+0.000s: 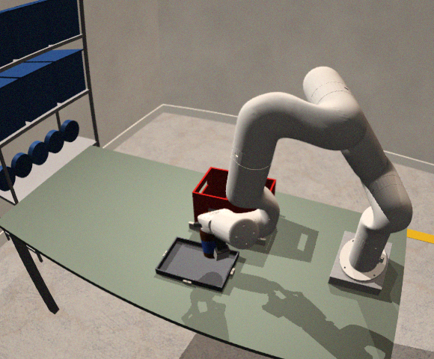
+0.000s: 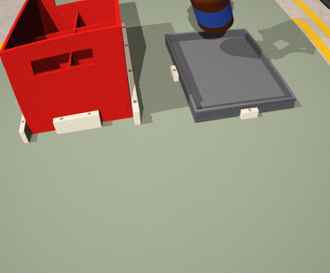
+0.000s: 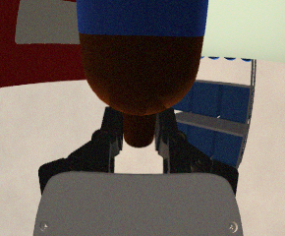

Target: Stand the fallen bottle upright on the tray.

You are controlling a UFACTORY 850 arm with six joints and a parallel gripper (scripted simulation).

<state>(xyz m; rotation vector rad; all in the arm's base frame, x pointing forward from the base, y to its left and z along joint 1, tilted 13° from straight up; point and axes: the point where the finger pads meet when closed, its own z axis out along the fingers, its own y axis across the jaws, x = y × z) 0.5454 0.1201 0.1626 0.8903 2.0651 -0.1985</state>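
My gripper is now 50 mm above the bottle, 20 mm past it and 10 mm to the right of it. Round my hand: grey tray (190 mm below, 40 mm to the left, 30 mm ahead); then red crate (240 mm to the right, 120 mm below, 20 mm ahead).
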